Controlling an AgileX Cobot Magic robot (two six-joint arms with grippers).
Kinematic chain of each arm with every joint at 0, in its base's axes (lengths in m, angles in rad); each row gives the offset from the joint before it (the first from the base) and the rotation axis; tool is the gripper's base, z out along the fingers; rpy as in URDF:
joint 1: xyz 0 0 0.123 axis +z
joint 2: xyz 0 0 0 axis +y
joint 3: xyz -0.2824 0 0.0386 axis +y
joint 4: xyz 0.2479 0 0.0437 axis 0.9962 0 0.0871
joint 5: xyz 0 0 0 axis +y
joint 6: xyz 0.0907 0 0.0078 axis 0.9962 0 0.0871
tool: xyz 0 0 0 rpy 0 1.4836 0
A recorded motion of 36 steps. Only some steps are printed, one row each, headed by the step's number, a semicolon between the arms.
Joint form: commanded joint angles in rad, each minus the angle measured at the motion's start. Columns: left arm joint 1, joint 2, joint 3, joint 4, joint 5, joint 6; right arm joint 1, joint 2, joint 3, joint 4, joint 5, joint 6.
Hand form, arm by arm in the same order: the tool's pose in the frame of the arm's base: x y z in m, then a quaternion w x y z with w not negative. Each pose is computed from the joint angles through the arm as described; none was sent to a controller.
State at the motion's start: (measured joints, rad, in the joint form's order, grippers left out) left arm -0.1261 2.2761 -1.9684 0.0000 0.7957 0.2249; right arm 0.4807 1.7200 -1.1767 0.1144 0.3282 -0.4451
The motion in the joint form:
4: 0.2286 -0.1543 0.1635 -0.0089 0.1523 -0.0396; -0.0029 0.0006 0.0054 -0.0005 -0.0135 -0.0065
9: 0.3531 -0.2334 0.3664 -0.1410 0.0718 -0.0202; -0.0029 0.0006 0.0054 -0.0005 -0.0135 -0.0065
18: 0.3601 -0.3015 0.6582 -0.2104 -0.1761 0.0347; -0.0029 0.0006 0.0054 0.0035 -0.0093 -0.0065
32: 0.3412 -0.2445 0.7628 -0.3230 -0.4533 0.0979; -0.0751 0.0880 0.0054 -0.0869 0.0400 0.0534
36: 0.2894 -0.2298 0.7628 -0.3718 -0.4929 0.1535; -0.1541 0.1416 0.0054 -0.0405 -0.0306 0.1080
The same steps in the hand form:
4: 0.4623 0.0469 0.2235 0.19384 0.03875 0.97997 0.02400; 0.3355 0.1773 0.2406 0.38550 -0.37410 0.84241 0.04223
9: 0.4279 0.0888 0.2058 0.18258 -0.04646 0.98184 -0.02225; 0.3355 0.1773 0.2406 0.38550 -0.37410 0.84241 0.04223
18: 0.3939 0.0825 0.1653 0.19780 -0.06015 0.97799 -0.02834; 0.3352 0.1774 0.2403 0.38351 -0.37313 0.84368 0.04360
32: 0.3968 0.0767 0.1269 0.25428 -0.08213 0.96338 -0.02232; 0.3529 0.1525 0.2038 0.32068 -0.35789 0.87690 0.01103
36: 0.4036 0.0565 0.1229 0.26719 -0.05367 0.96175 -0.02771; 0.3720 0.1281 0.1869 0.32870 -0.27930 0.90197 0.02012

